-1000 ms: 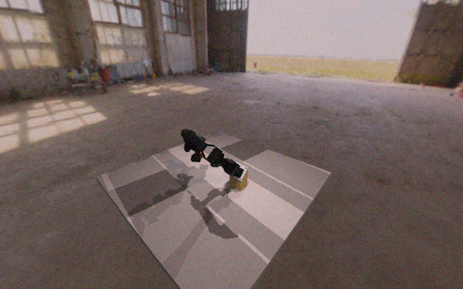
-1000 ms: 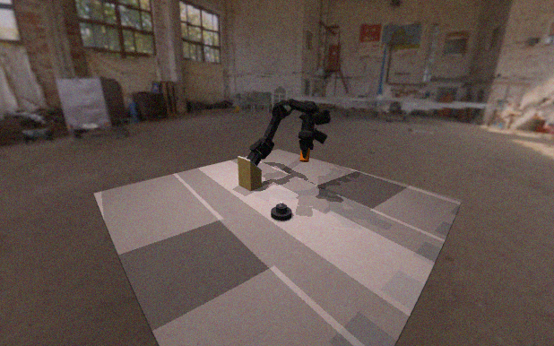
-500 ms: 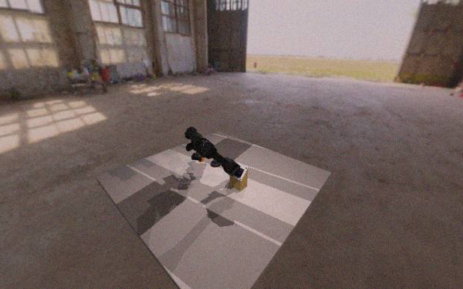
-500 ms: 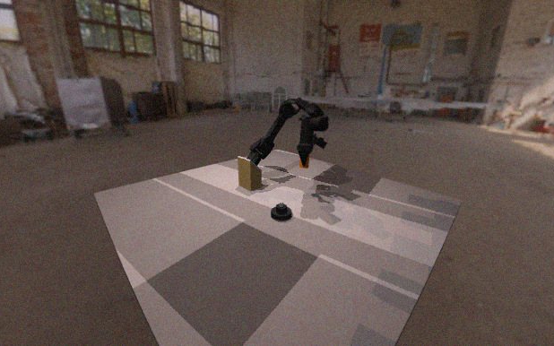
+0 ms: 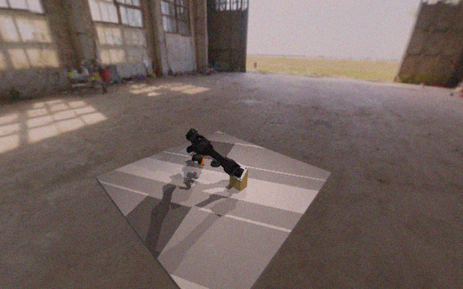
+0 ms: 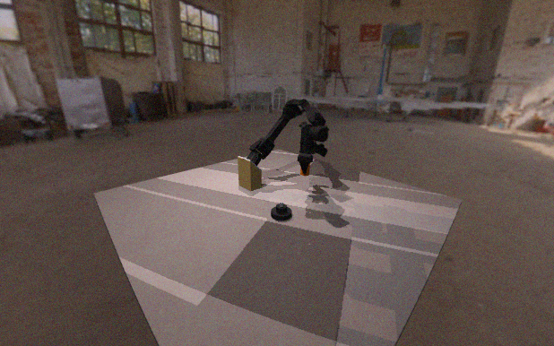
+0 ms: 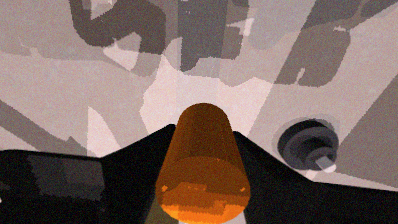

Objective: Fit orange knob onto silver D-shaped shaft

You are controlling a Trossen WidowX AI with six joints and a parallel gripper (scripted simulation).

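The dark round pedestal lies 40 mm ahead of my gripper tip, 200 mm to the right of it and 90 mm below it. Round my gripper tip: orange knob 30 mm above.
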